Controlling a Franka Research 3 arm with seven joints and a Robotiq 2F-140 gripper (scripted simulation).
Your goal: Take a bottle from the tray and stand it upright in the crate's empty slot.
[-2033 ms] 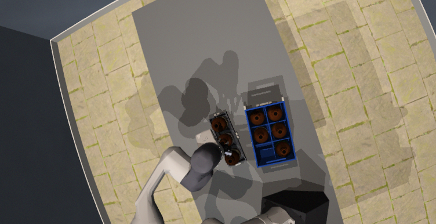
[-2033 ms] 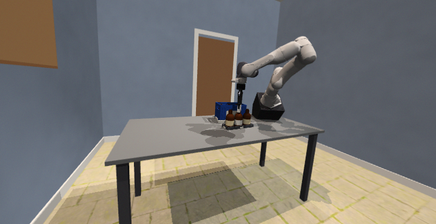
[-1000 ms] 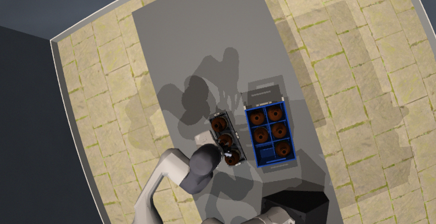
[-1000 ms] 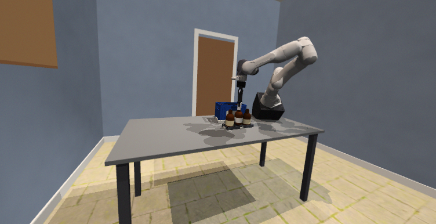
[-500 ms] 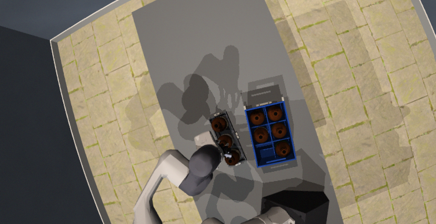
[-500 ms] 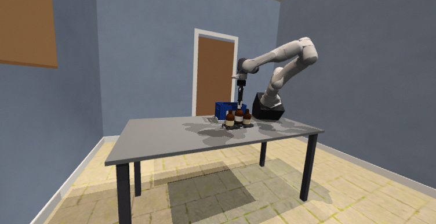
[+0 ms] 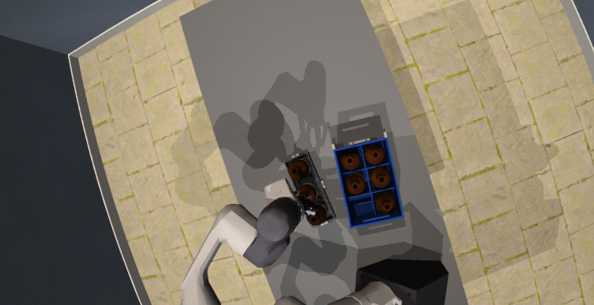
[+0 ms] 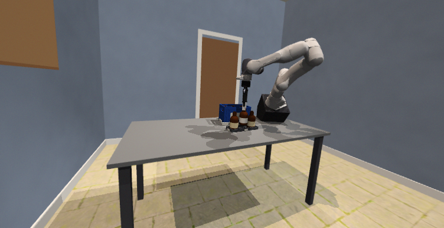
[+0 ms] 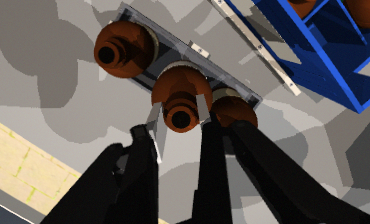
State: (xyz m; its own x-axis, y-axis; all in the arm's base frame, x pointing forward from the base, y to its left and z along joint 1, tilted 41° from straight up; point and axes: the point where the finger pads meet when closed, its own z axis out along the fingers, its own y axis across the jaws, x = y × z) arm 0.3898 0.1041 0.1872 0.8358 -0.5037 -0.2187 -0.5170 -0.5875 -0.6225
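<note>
Now: hand 90 mm above the brown bottle. The rest, counted from my hand: dark tray: 190 mm below; then blue crate: 10 mm ahead, 220 mm to the right, 120 mm below.
</note>
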